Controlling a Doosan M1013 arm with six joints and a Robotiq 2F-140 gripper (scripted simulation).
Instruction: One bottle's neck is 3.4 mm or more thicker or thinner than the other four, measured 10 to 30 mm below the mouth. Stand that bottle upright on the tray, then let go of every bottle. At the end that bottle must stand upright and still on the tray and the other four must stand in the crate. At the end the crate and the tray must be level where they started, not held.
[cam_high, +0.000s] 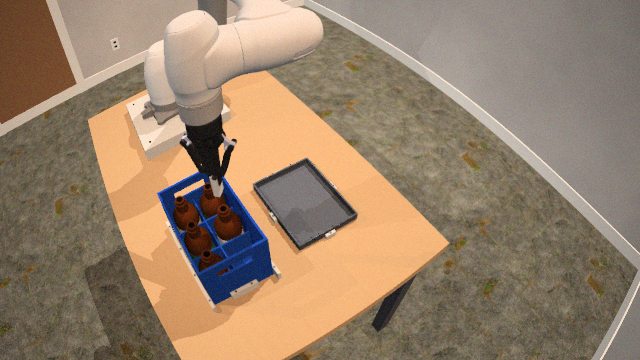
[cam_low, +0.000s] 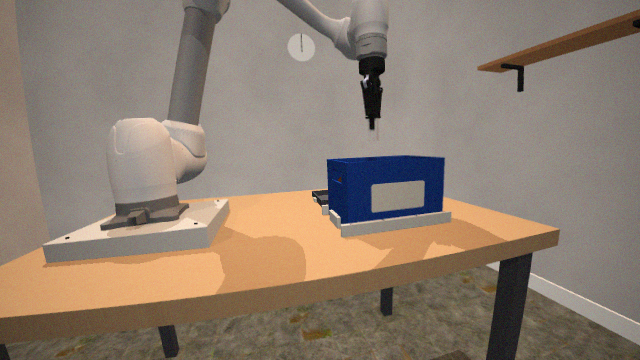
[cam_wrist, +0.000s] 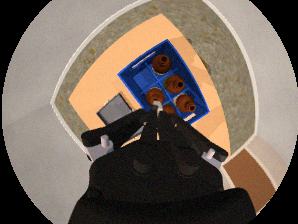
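My gripper is now 17 cm above the bottle, 9 cm to the left of it and 1 cm past it. Also, from my hand: blue crate (17 cm below, 5 cm to the right); dark tray (25 cm below, 24 cm to the left, 2 cm ahead).
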